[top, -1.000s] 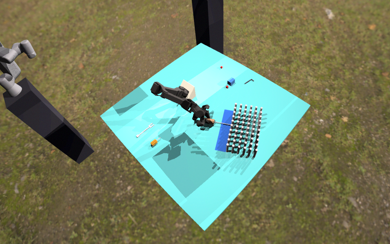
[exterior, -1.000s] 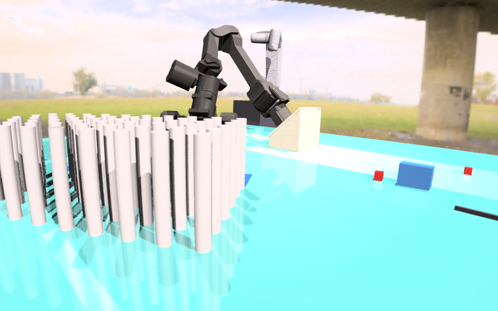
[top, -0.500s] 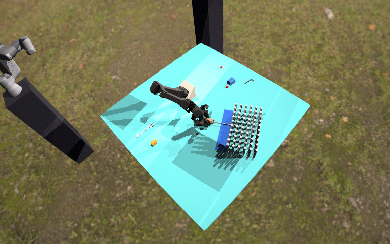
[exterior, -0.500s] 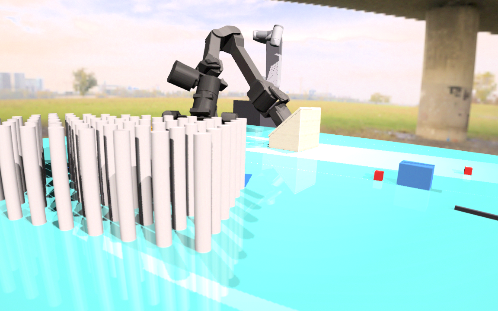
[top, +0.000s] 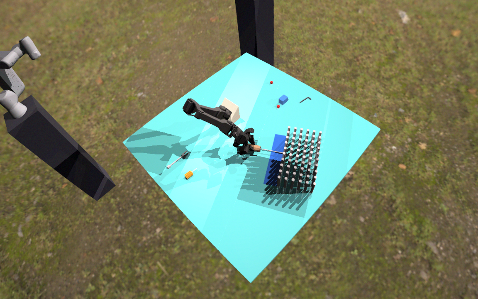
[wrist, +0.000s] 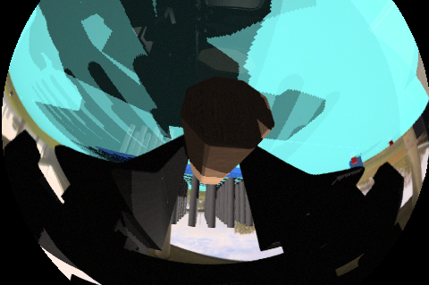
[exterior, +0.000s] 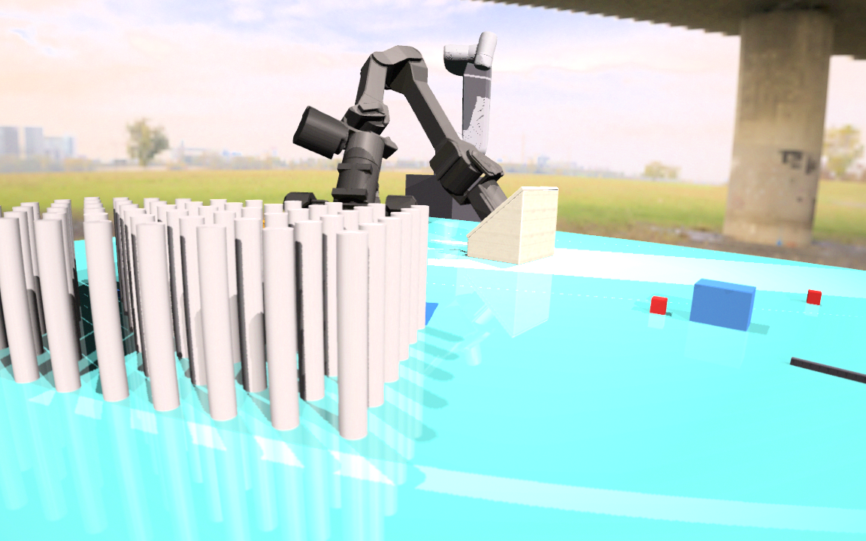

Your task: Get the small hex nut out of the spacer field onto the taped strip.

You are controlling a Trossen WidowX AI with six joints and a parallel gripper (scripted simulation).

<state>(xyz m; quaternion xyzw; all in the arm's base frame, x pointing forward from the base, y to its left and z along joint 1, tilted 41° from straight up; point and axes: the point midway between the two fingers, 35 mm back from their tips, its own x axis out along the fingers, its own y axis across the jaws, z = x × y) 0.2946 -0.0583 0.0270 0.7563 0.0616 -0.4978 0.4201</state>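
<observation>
My gripper tip is now 9 cm short of the wooden-handled hook tool and 5 cm to the right of it. The rest, counted from my gripper tip: orange-handled screwdriver (41 cm to the right, 16 cm behind, 1 cm above); then tiny grey hex nut (18 cm ahead, 11 cm to the left, 1 cm below); then blue taped strip (15 cm ahead, 4 cm to the left, 1 cm below).
</observation>
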